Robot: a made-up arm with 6 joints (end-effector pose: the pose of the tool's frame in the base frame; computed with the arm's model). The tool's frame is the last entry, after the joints.
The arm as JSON. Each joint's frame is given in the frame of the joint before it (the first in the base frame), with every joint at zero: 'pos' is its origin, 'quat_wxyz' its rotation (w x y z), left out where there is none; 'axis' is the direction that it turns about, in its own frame. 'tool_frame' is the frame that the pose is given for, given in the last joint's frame.
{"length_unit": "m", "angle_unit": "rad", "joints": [
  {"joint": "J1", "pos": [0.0, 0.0, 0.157], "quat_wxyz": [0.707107, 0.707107, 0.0, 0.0], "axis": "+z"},
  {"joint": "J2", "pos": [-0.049, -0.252, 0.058], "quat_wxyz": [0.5, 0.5, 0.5, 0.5], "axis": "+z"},
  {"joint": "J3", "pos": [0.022, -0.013, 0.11], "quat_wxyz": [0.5, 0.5, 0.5, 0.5], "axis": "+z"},
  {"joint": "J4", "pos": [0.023, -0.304, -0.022], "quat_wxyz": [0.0, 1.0, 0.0, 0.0], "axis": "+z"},
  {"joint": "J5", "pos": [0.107, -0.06, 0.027], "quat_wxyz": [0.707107, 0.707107, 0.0, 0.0], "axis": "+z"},
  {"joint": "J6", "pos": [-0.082, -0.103, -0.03], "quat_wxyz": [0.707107, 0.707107, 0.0, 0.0], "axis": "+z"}
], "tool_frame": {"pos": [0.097, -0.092, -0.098], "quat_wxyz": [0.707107, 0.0, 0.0, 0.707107]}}
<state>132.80 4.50 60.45 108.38 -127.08 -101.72</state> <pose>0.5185 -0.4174 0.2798 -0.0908 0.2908 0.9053 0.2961</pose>
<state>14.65 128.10 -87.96 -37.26 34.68 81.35</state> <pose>0.0270 -0.1204 0.0466 0.8907 -0.3807 -0.0211 0.2474</pose>
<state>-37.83 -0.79 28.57 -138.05 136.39 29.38</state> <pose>-0.3310 -0.1382 0.0160 -0.4378 -0.8043 -0.2325 0.3278</pose>
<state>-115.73 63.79 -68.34 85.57 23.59 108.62</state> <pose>0.1152 0.0841 0.3746 -0.1467 0.7464 -0.5207 0.3877</pose>
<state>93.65 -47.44 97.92 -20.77 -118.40 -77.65</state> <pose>0.1384 -0.3637 0.4857 0.4248 0.8392 -0.2873 0.1810</pose>
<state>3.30 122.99 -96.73 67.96 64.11 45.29</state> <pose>-0.0035 -0.2366 0.3111 0.3332 0.3889 -0.7905 0.3360</pose>
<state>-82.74 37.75 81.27 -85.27 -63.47 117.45</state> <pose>-0.4190 -0.1557 0.2018 0.2217 0.5991 -0.7613 0.1111</pose>
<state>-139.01 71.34 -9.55 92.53 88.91 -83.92</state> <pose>0.2006 -0.1429 0.4341 0.4137 0.2921 0.7312 0.4571</pose>
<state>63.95 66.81 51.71 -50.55 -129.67 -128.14</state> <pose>0.4969 0.0510 0.0509 -0.7473 0.6063 0.1587 0.2208</pose>
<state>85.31 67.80 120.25 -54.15 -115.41 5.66</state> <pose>0.4177 -0.1079 0.4185 0.0333 0.7639 0.0657 0.6412</pose>
